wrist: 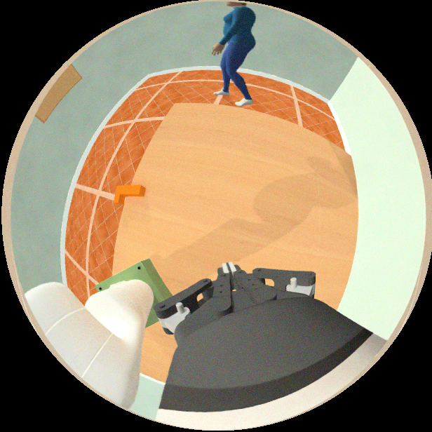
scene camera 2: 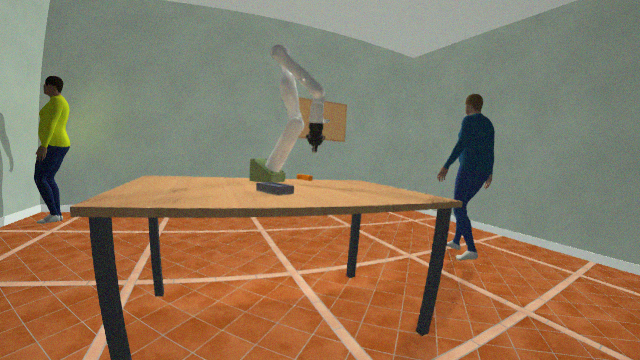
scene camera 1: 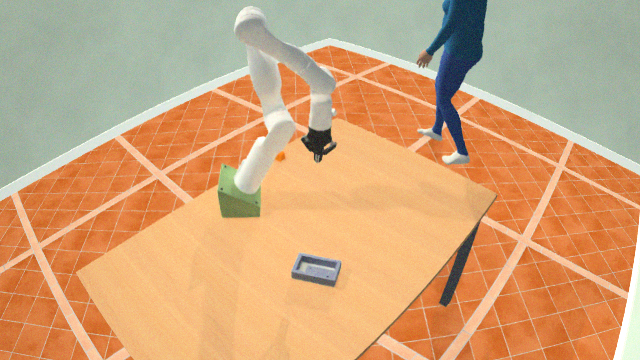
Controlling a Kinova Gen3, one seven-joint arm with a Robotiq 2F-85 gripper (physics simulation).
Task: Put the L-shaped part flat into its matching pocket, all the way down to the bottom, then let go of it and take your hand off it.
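Places are measured from the arm's base along level axes (x ahead, y left, z up), in millimetres.
Pixels of known places: gripper, fingertip midpoint: (scene camera 2: pixel 314 152) (scene camera 1: pixel 317 161); arm's base, origin of the base link: (scene camera 2: pixel 272 168) (scene camera 1: pixel 245 185).
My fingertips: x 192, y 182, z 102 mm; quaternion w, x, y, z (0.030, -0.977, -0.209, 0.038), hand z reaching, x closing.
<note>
For each thing: its top centre in the pictures, then the offset to it from my fingertips. Level surfaces: height alone.
- orange L-shaped part, middle of its top: (scene camera 1: pixel 270 152) (scene camera 2: pixel 304 175) dx -344, dy +81, dz -150 mm
- blue-grey block with the pocket, middle of its top: (scene camera 1: pixel 316 266) (scene camera 2: pixel 274 183) dx +242, dy -272, dz -143 mm
- table, its level: dz -179 mm
The orange L-shaped part (scene camera 1: pixel 280 156) (scene camera 2: pixel 304 177) (wrist: pixel 132 190) lies at the table's edge beyond the green robot base. In the wrist view its left end reaches past the edge; the arm hides some of it in scene camera 1. The blue-grey block with the pocket (scene camera 1: pixel 313 281) (scene camera 2: pixel 275 189) sits near the table's middle; the pocket looks empty in scene camera 1. The block does not show in the wrist view. My gripper (scene camera 1: pixel 317 159) (scene camera 2: pixel 314 149) (wrist: pixel 227 268) is shut and empty, high above the table, to the right of the orange part in both scene views.
The green robot base (scene camera 1: pixel 239 204) (scene camera 2: pixel 259 170) (wrist: pixel 156 281) stands at the table's edge, near the part. The table (scene camera 1: pixel 380 210) (scene camera 2: pixel 350 197) (wrist: pixel 235 165) carries the block. A person in blue (scene camera 1: pixel 462 55) (scene camera 2: pixel 475 145) (wrist: pixel 239 45) stands beyond it; one in yellow (scene camera 2: pixel 54 120) stands far left.
</note>
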